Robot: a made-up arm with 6 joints. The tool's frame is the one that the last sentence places.
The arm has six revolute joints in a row. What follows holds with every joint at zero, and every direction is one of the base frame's. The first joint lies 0.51 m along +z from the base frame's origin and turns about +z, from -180 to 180 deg. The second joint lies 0.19 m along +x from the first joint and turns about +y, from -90 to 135 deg. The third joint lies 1.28 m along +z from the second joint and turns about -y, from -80.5 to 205 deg. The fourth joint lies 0.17 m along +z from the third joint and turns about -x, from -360 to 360 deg. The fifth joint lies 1.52 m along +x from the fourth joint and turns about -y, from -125 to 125 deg. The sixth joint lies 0.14 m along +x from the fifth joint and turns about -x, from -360 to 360 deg. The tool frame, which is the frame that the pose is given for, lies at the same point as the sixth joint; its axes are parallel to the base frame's.
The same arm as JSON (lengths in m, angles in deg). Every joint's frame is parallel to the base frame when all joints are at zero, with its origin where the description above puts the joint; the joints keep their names.
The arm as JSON. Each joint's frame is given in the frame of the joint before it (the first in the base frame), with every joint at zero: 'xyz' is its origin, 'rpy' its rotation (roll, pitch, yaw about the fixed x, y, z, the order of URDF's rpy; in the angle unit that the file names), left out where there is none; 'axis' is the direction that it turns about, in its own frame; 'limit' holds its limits. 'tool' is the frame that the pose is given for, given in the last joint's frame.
{
  "units": {
    "length": "m",
    "angle": "deg"
  },
  "joints": [
    {
      "name": "joint 1",
      "type": "revolute",
      "origin": {
        "xyz": [
          0.0,
          0.0,
          0.51
        ]
      },
      "axis": [
        0.0,
        0.0,
        1.0
      ],
      "limit": {
        "lower": -180.0,
        "upper": 180.0
      }
    },
    {
      "name": "joint 2",
      "type": "revolute",
      "origin": {
        "xyz": [
          0.19,
          0.0,
          0.0
        ]
      },
      "axis": [
        0.0,
        1.0,
        0.0
      ],
      "limit": {
        "lower": -90.0,
        "upper": 135.0
      }
    },
    {
      "name": "joint 3",
      "type": "revolute",
      "origin": {
        "xyz": [
          0.0,
          0.0,
          1.28
        ]
      },
      "axis": [
        0.0,
        -1.0,
        0.0
      ],
      "limit": {
        "lower": -80.5,
        "upper": 205.0
      }
    },
    {
      "name": "joint 4",
      "type": "revolute",
      "origin": {
        "xyz": [
          0.0,
          0.0,
          0.17
        ]
      },
      "axis": [
        -1.0,
        0.0,
        0.0
      ],
      "limit": {
        "lower": -360.0,
        "upper": 360.0
      }
    },
    {
      "name": "joint 5",
      "type": "revolute",
      "origin": {
        "xyz": [
          1.52,
          0.0,
          0.0
        ]
      },
      "axis": [
        0.0,
        -1.0,
        0.0
      ],
      "limit": {
        "lower": -125.0,
        "upper": 125.0
      }
    },
    {
      "name": "joint 6",
      "type": "revolute",
      "origin": {
        "xyz": [
          0.14,
          0.0,
          0.0
        ]
      },
      "axis": [
        -1.0,
        0.0,
        0.0
      ],
      "limit": {
        "lower": -360.0,
        "upper": 360.0
      }
    }
  ],
  "tool": {
    "origin": {
      "xyz": [
        0.0,
        0.0,
        0.0
      ]
    }
  }
}

